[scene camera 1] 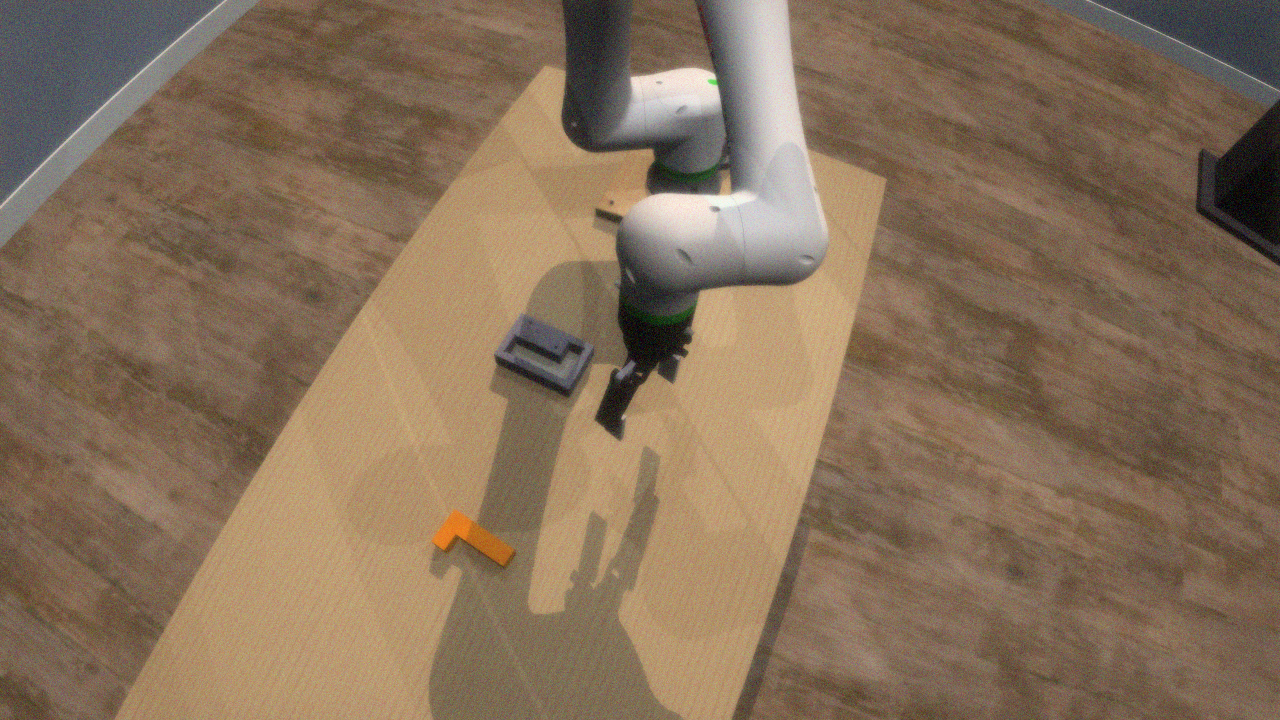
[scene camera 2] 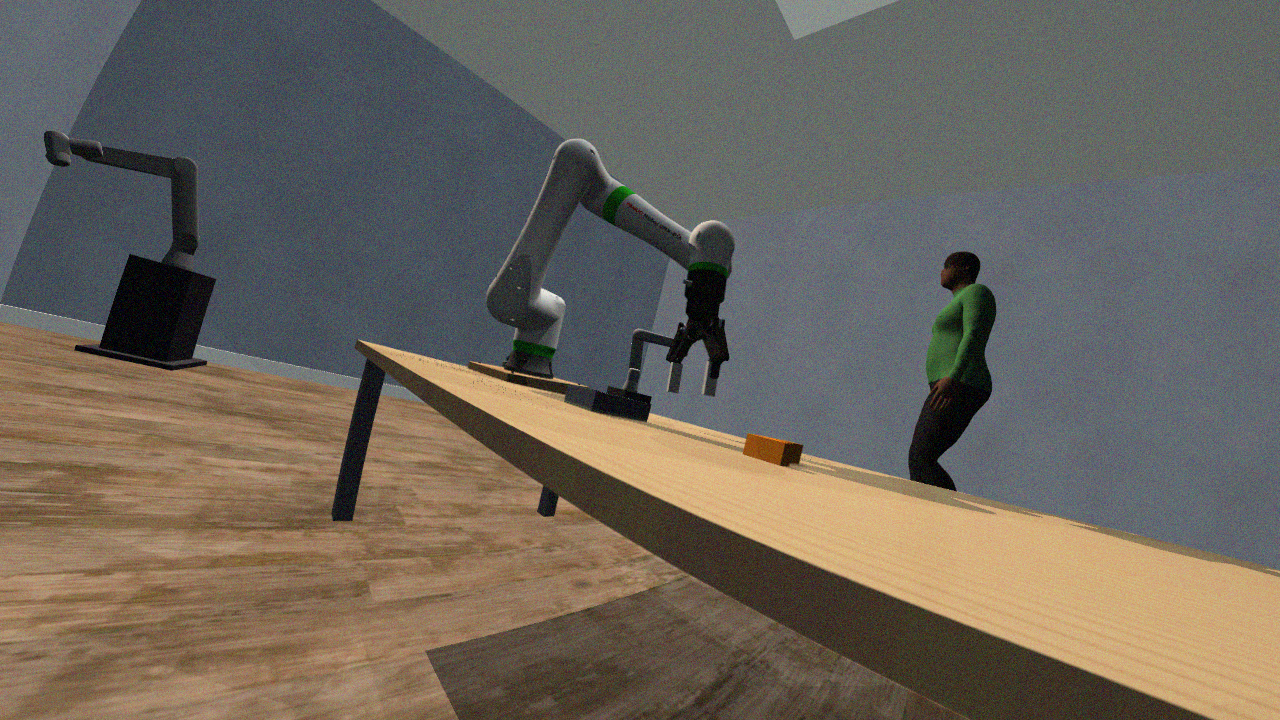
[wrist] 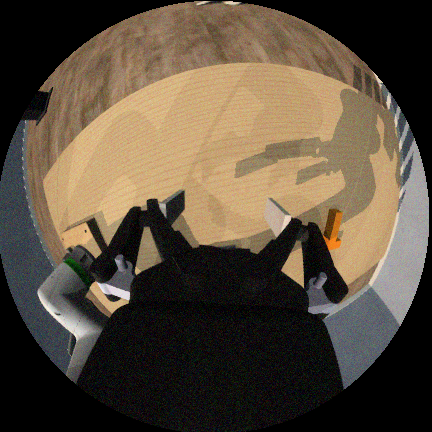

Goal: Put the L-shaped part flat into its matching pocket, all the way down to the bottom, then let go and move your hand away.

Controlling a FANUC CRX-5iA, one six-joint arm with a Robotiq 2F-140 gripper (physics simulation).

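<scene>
The orange L-shaped part lies flat on the table, apart from the gripper and the pocket block. The dark grey pocket block stands on the table; its recess is empty, with a raised dark piece along one inner side. In the wrist view the block does not show. My gripper is wide open with nothing between its fingers. It hangs above the table, to the right of the block in scene camera 1, and farther up the table than the orange part.
The table carries the arm's wooden base board at its far end. A person in green stands beyond the table. Another arm stands on a black pedestal away from it.
</scene>
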